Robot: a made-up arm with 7 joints. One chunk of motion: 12 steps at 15 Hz.
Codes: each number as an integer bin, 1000 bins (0 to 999) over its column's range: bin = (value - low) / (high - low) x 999, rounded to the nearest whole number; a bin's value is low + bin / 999 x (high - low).
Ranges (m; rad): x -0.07..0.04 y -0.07..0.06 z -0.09..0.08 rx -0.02..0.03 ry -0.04..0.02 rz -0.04..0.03
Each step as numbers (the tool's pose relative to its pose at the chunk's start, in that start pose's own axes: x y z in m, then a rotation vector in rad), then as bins.
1 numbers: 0.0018 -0.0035 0.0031 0.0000 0.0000 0.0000
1 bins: 652 511 547 400 666 571
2 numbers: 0.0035 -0.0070 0.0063 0.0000 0.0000 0.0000
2 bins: 668 484 566 400 666 571
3 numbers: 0.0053 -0.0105 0.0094 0.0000 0.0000 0.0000
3 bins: 684 457 584 400 666 571
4 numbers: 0.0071 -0.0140 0.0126 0.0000 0.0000 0.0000
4 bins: 700 430 603 400 666 571
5 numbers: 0.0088 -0.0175 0.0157 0.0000 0.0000 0.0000
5 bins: 716 403 621 400 666 571
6 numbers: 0.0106 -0.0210 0.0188 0.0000 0.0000 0.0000
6 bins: 732 377 639 400 666 571
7 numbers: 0.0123 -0.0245 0.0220 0.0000 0.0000 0.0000
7 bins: 747 350 658 400 666 571
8 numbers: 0.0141 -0.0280 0.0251 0.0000 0.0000 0.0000
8 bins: 764 323 676 400 666 571
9 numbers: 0.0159 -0.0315 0.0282 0.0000 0.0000 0.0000
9 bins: 780 296 695 400 666 571
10 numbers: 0.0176 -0.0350 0.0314 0.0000 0.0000 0.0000
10 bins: 796 269 713 400 666 571
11 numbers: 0.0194 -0.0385 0.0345 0.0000 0.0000 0.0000
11 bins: 812 242 732 400 666 571
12 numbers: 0.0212 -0.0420 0.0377 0.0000 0.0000 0.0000
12 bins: 828 215 750 400 666 571
